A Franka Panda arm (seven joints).
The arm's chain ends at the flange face. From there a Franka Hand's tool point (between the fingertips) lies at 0.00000 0.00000 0.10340 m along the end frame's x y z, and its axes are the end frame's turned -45 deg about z.
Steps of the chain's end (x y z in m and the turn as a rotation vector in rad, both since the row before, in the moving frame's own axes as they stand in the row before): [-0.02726 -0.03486 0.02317 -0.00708 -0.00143 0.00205]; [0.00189 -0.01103 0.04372 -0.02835 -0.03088 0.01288]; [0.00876 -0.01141 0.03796 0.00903 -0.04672 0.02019]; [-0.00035 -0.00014 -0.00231 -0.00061 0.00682 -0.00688]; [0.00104 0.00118 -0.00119 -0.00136 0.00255 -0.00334]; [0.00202 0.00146 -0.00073 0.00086 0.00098 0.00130]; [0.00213 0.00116 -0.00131 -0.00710 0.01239 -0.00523]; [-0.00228 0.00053 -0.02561 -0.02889 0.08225 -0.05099]
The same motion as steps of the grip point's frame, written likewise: [0.00475 -0.04351 0.02317 -0.00400 -0.00602 0.00205]; [0.00481 -0.00668 0.04363 0.00179 -0.04188 0.01288]; [0.01155 -0.00598 0.03784 0.03942 -0.02665 0.02019]; [0.00031 0.00020 -0.00231 -0.00525 0.00439 -0.00688]; [-0.00001 0.00186 -0.00119 -0.00276 0.00084 -0.00334]; [0.00053 0.00247 -0.00073 -0.00008 0.00130 0.00130]; [0.00108 0.00375 -0.00132 -0.01378 0.00374 -0.00523]; [0.00211 0.00678 -0.02600 -0.07859 0.03773 -0.05099]
